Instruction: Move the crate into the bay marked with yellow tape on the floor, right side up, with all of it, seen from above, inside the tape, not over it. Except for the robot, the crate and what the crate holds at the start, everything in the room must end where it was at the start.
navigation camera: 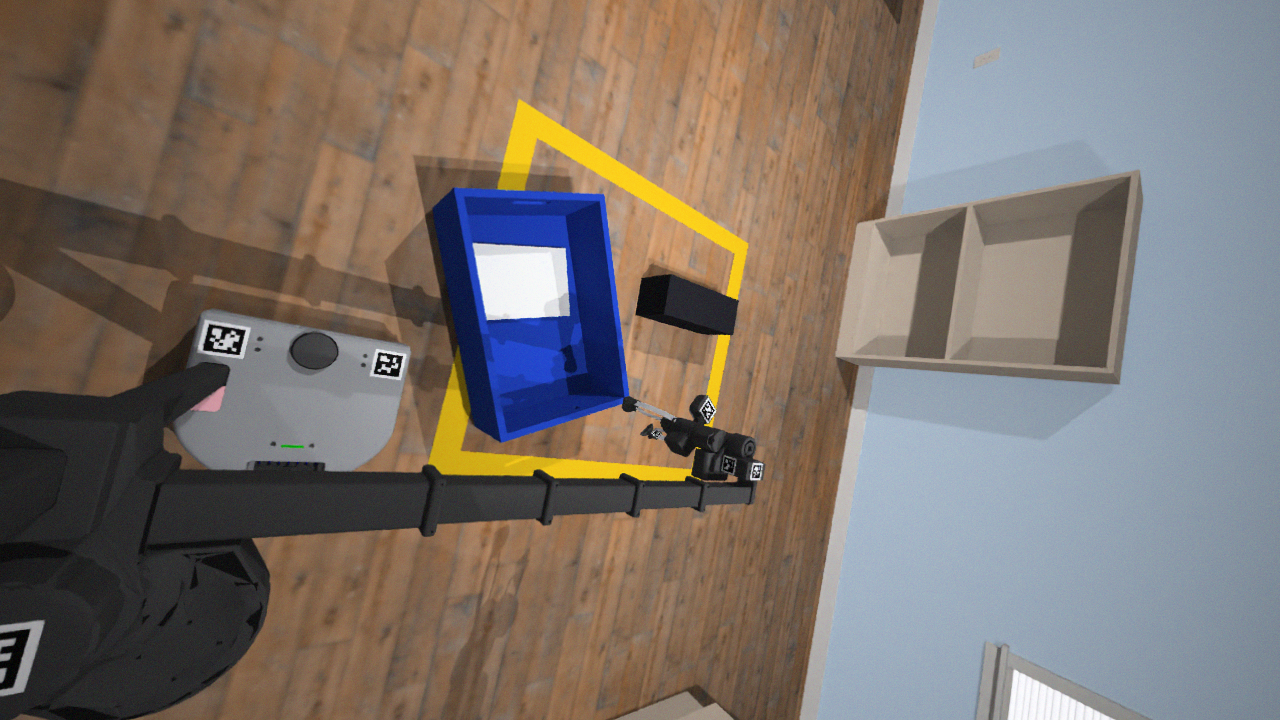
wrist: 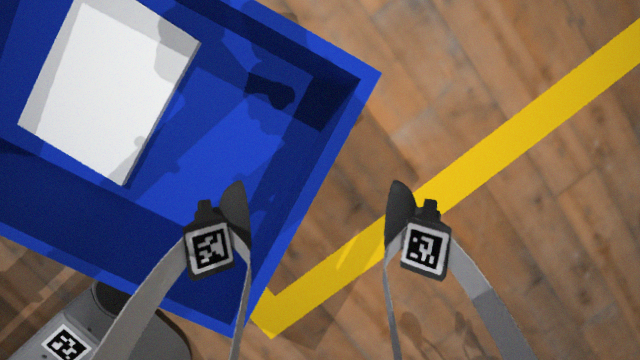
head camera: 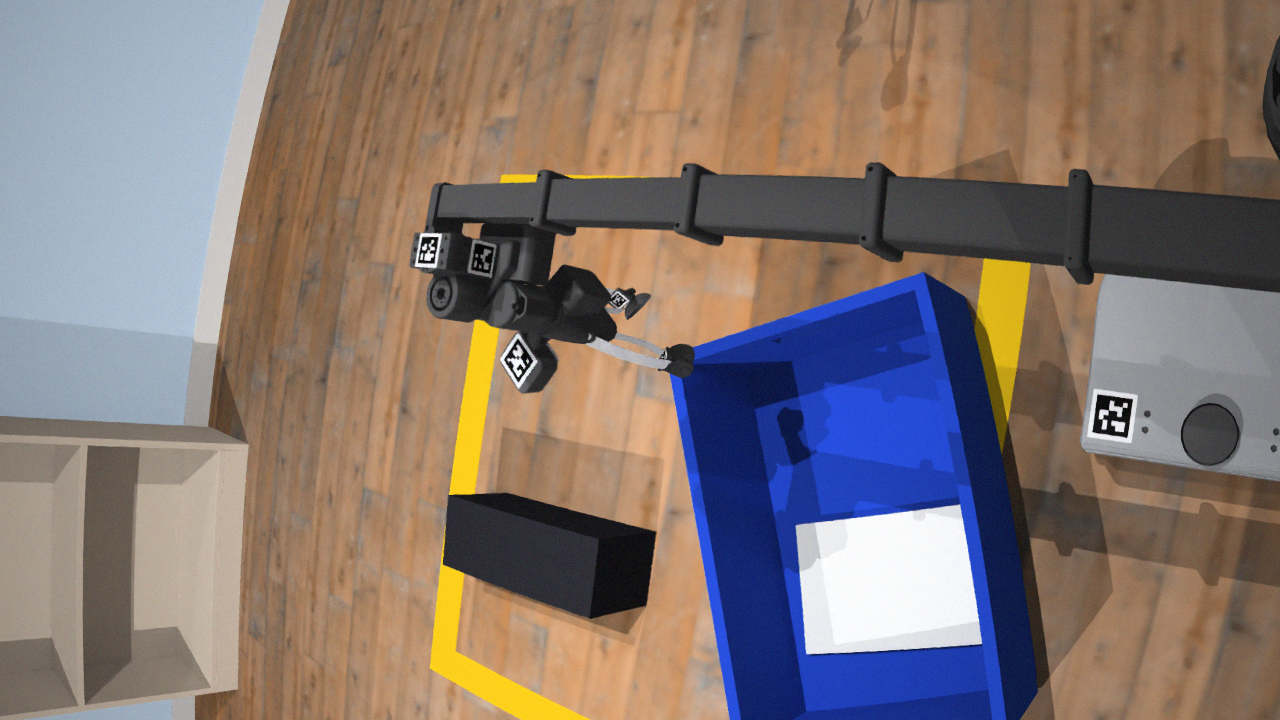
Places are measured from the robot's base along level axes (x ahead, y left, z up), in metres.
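Pixels of known places: gripper, fingertip midpoint: (navigation camera: 634, 416) (head camera: 666, 333); robot's base at its link origin: (navigation camera: 314, 349) (head camera: 1206, 431).
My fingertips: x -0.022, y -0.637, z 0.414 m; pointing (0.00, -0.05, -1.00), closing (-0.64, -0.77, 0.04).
Observation:
Ahead of a thing's pixels: the offset from my fingertips to its top centre.
The blue crate @(dx +0.229, dy +0.169, dz -0.194 m) (head camera: 729, 501) (navigation camera: 595, 295) (wrist: 90, 220) stands upright, turned at an angle to the yellow tape (head camera: 476, 402) (navigation camera: 635, 184) (wrist: 525, 131). It lies mostly within the outline, but its side toward the robot base covers part of the tape. A white box @(dx +0.312, dy +0.201, dz -0.381 m) (head camera: 895, 582) (navigation camera: 523, 282) (wrist: 110, 90) lies in the crate. My gripper (head camera: 658, 332) (navigation camera: 640, 418) (wrist: 317, 205) is open and empty at the crate's far near-arm corner. In the wrist view one fingertip overlaps the crate's inside and the other the floor outside. Contact with the crate cannot be told.
A black block @(dx +0.401, dy -0.427, dz -0.253 m) (head camera: 537, 546) (navigation camera: 684, 304) lies beyond the crate, its far end over the tape. A beige shelf unit (head camera: 214, 438) (navigation camera: 1029, 368) is at the wall. The robot base (head camera: 1172, 340) (navigation camera: 295, 402) is close on the crate's near side. A window shows in the navigation view.

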